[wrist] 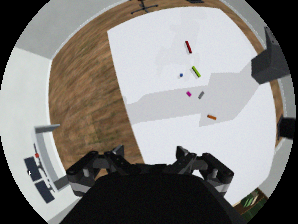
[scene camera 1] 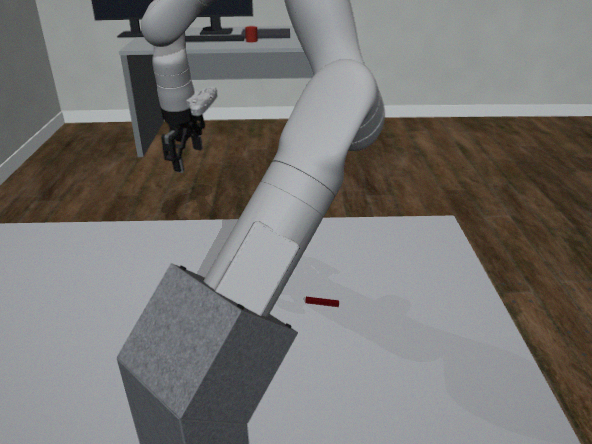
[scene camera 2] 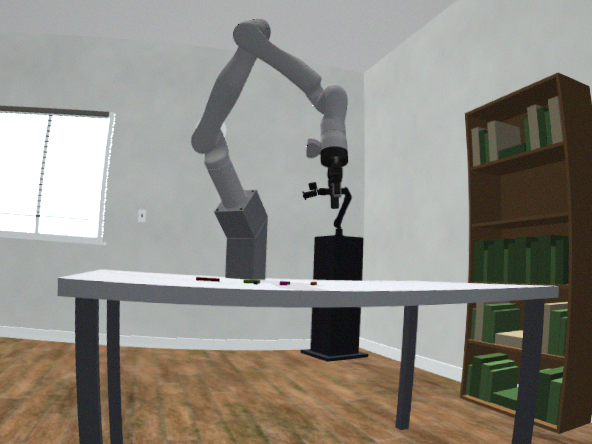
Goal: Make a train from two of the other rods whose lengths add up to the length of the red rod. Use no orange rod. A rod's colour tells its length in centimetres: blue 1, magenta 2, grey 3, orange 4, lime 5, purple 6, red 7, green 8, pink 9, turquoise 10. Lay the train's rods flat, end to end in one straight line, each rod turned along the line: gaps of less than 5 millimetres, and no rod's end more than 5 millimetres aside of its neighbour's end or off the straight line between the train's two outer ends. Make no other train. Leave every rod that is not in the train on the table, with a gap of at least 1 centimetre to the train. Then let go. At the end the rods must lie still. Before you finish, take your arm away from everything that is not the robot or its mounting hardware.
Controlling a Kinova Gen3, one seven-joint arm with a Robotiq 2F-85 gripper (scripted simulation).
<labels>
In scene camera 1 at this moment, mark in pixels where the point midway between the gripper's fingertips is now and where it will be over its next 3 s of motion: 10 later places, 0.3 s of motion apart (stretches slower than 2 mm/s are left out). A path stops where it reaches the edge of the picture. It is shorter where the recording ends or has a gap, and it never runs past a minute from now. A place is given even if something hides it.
My gripper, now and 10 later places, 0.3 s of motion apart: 189, 160; 189, 163; 192, 180; 195, 208; 200, 240; 207, 264; 211, 273; 212, 275; 212, 275; 214, 275; 219, 275
</labels>
